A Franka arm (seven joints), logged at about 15 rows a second.
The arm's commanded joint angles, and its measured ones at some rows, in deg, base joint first. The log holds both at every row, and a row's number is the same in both.
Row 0, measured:
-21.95, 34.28, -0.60, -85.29, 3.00, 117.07, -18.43
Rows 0 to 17, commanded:
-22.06, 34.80, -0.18, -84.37, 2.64, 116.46, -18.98
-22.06, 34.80, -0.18, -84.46, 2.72, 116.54, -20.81
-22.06, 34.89, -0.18, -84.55, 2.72, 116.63, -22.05
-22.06, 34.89, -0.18, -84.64, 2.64, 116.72, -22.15
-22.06, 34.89, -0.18, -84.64, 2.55, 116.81, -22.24
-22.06, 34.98, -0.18, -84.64, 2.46, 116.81, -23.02
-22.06, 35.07, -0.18, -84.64, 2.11, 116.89, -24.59
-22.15, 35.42, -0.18, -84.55, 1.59, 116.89, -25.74
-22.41, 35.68, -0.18, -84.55, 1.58, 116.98, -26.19
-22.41, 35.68, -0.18, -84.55, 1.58, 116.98, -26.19
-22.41, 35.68, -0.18, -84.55, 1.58, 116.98, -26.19
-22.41, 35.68, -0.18, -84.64, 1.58, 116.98, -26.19
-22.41, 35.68, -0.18, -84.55, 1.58, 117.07, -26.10
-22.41, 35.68, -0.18, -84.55, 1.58, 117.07, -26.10
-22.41, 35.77, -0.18, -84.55, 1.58, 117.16, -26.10
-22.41, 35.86, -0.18, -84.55, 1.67, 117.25, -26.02
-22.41, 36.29, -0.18, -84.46, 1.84, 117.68, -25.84
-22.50, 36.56, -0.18, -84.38, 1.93, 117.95, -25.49
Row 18, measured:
-21.88, 35.40, -0.61, -85.29, 2.14, 117.31, -25.38
